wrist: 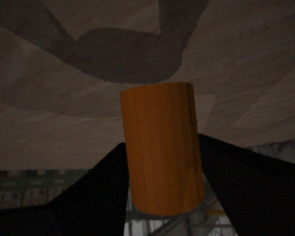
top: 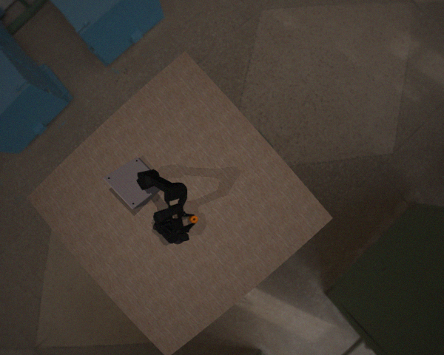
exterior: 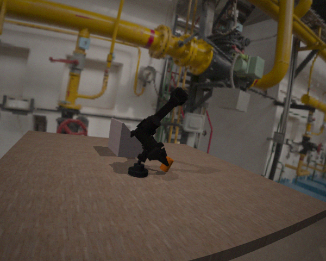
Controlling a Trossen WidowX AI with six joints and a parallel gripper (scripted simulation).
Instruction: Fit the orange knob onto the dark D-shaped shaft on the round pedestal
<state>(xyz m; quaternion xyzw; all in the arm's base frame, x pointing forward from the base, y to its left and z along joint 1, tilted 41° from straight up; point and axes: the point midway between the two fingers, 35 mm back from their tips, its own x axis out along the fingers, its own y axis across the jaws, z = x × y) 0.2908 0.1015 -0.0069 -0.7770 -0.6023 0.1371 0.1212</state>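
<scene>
Now: gripper tip 10 mm to the left of the orange knob. From my gripper tip the other things lie so: dark round pedestal: 150 mm to the right, 30 mm ahead, 10 mm below.
</scene>
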